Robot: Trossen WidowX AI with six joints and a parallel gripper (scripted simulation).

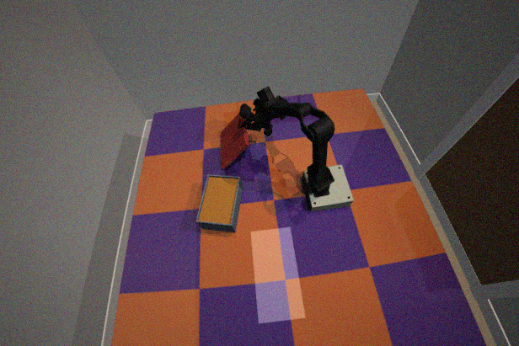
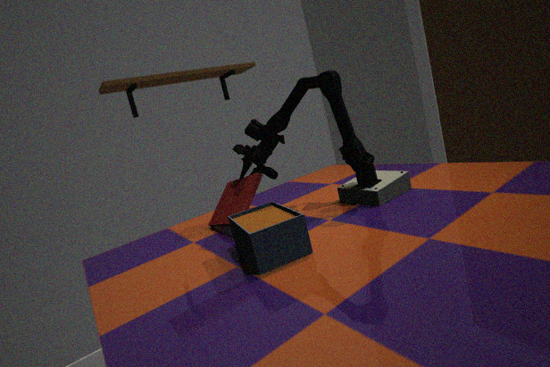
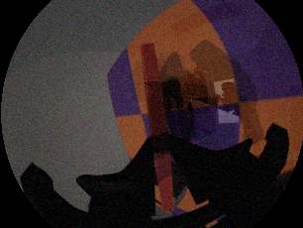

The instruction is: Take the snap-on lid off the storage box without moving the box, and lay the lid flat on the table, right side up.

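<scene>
Now: gripper tip 60 mm short of the red lid, 50 mm above it and 10 mm to the right of it. From my gripper tip the other things lie so: storage box: 320 mm to the left, 140 mm ahead, 90 mm below.
</scene>
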